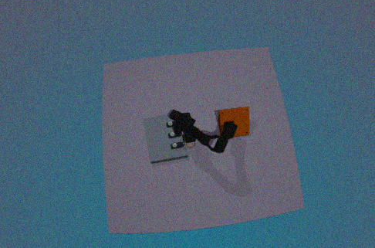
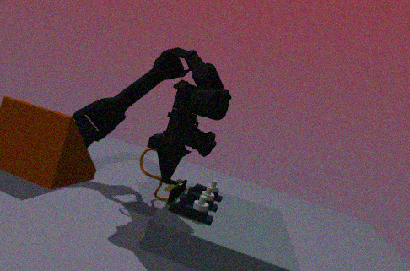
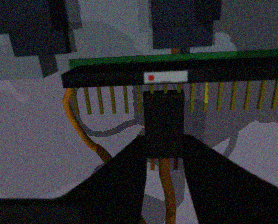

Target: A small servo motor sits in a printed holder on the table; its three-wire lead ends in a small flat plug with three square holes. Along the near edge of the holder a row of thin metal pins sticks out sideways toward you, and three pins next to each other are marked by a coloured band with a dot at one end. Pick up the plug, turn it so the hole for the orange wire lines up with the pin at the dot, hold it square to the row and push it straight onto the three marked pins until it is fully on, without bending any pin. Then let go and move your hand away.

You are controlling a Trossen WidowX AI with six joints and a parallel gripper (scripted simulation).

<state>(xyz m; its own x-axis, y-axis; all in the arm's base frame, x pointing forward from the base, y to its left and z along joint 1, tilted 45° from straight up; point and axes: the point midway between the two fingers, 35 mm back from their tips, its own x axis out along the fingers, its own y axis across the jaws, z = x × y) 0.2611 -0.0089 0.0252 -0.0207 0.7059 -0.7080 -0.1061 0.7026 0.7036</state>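
The servo lies 90 mm ahead of my gripper tip and 20 mm below it. From my gripper tip the other things lie so: grey printed holder 190 mm ahead, 50 mm below, 10 mm to the left.
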